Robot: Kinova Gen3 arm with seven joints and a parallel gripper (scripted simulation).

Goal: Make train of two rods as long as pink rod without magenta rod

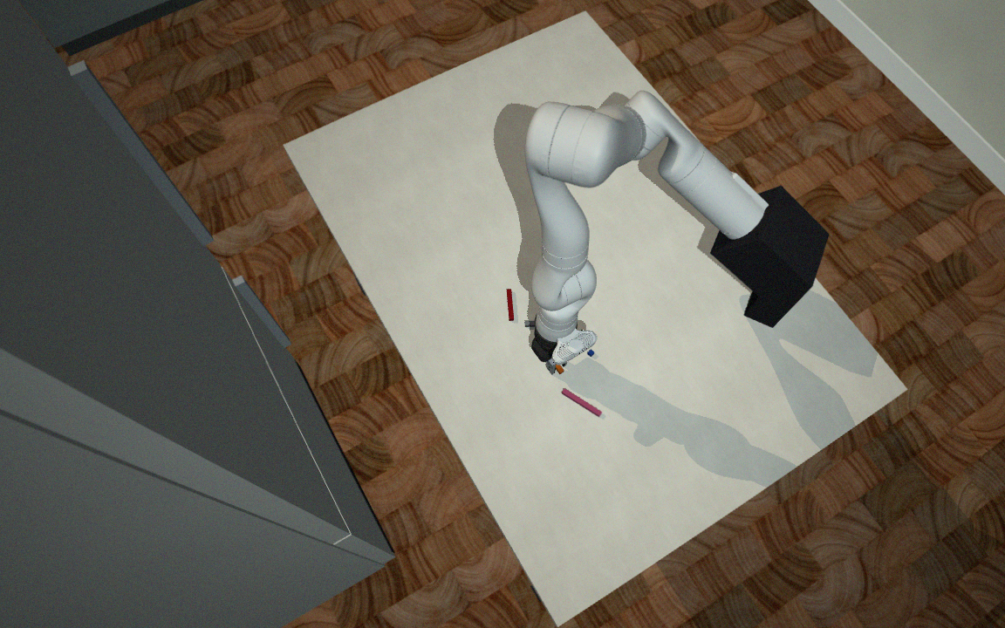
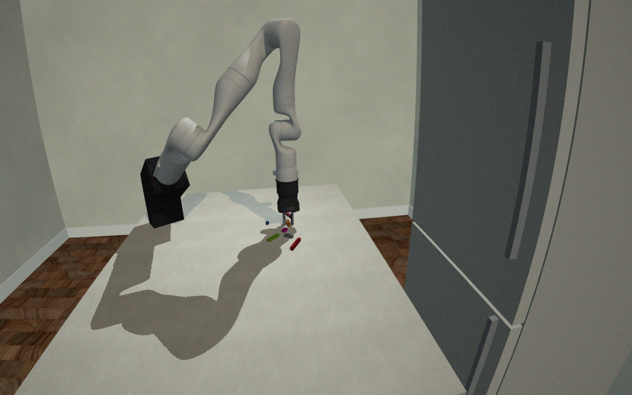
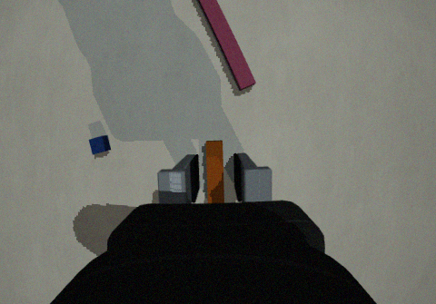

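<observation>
The orange rod is 10 mm below my hand. Also, from my hand: blue rod 70 mm behind, 30 mm to the left, 10 mm below; then pink rod 20 mm ahead, 90 mm to the left, 10 mm below; then magenta rod 30 mm behind, 50 mm to the right, 10 mm below.
</observation>
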